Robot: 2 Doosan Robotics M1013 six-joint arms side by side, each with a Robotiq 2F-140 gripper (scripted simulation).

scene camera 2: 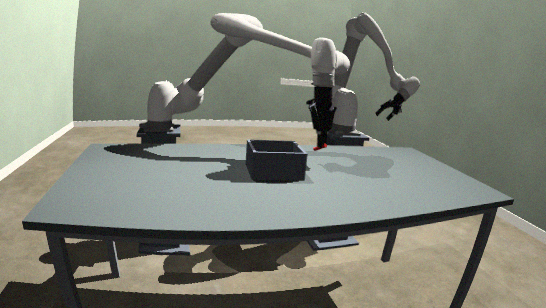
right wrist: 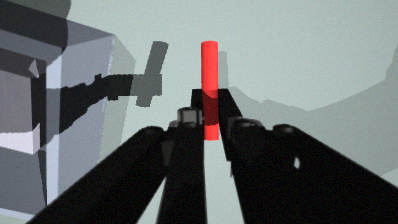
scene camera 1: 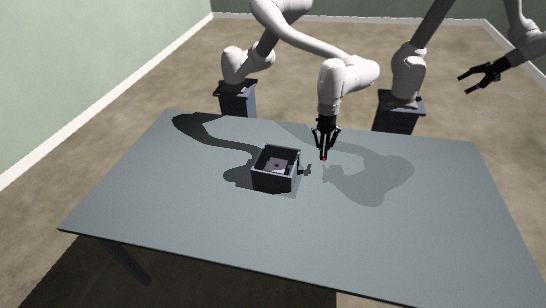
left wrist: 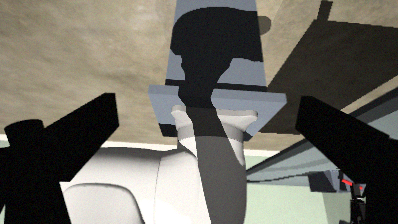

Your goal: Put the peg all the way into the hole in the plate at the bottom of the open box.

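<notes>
You'd see the left gripper in the pictures, and it's in the left wrist view too. The right gripper is there as well, and the right wrist view also has it. There's a red peg, and there's a dark box as well.
</notes>
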